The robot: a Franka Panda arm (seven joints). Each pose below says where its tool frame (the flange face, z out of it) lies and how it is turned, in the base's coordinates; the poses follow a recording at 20 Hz.
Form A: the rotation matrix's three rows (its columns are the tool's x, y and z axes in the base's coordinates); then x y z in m. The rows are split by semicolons.
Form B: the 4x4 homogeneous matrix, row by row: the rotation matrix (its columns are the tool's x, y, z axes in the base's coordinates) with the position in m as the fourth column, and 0 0 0 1 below. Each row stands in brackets. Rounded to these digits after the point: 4 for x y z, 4 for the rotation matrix.
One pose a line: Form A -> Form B
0.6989, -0.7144, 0.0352; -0.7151, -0.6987, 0.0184; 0.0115, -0.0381, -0.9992; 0.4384, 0.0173, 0.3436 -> [[0.6989, -0.7144, 0.0352, 0.4384], [-0.7151, -0.6987, 0.0184, 0.0173], [0.0115, -0.0381, -0.9992, 0.3436], [0, 0, 0, 1]]
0.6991, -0.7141, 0.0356; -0.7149, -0.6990, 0.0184; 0.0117, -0.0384, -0.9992; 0.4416, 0.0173, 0.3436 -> [[0.6991, -0.7141, 0.0356, 0.4416], [-0.7149, -0.6990, 0.0184, 0.0173], [0.0117, -0.0384, -0.9992, 0.3436], [0, 0, 0, 1]]
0.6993, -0.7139, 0.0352; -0.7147, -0.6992, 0.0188; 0.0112, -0.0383, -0.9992; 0.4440, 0.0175, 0.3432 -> [[0.6993, -0.7139, 0.0352, 0.4440], [-0.7147, -0.6992, 0.0188, 0.0175], [0.0112, -0.0383, -0.9992, 0.3432], [0, 0, 0, 1]]
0.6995, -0.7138, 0.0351; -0.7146, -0.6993, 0.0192; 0.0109, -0.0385, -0.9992; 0.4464, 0.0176, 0.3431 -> [[0.6995, -0.7138, 0.0351, 0.4464], [-0.7146, -0.6993, 0.0192, 0.0176], [0.0109, -0.0385, -0.9992, 0.3431], [0, 0, 0, 1]]
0.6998, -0.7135, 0.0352; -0.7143, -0.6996, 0.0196; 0.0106, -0.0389, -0.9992; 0.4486, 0.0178, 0.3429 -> [[0.6998, -0.7135, 0.0352, 0.4486], [-0.7143, -0.6996, 0.0196, 0.0178], [0.0106, -0.0389, -0.9992, 0.3429], [0, 0, 0, 1]]
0.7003, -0.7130, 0.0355; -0.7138, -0.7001, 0.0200; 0.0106, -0.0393, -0.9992; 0.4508, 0.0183, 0.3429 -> [[0.7003, -0.7130, 0.0355, 0.4508], [-0.7138, -0.7001, 0.0200, 0.0183], [0.0106, -0.0393, -0.9992, 0.3429], [0, 0, 0, 1]]
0.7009, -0.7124, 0.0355; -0.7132, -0.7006, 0.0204; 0.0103, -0.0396, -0.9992; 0.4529, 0.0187, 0.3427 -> [[0.7009, -0.7124, 0.0355, 0.4529], [-0.7132, -0.7006, 0.0204, 0.0187], [0.0103, -0.0396, -0.9992, 0.3427], [0, 0, 0, 1]]
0.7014, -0.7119, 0.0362; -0.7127, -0.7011, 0.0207; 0.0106, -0.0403, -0.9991; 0.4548, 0.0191, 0.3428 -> [[0.7014, -0.7119, 0.0362, 0.4548], [-0.7127, -0.7011, 0.0207, 0.0191], [0.0106, -0.0403, -0.9991, 0.3428], [0, 0, 0, 1]]
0.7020, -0.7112, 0.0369; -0.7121, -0.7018, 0.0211; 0.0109, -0.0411, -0.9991; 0.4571, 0.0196, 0.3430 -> [[0.7020, -0.7112, 0.0369, 0.4571], [-0.7121, -0.7018, 0.0211, 0.0196], [0.0109, -0.0411, -0.9991, 0.3430], [0, 0, 0, 1]]
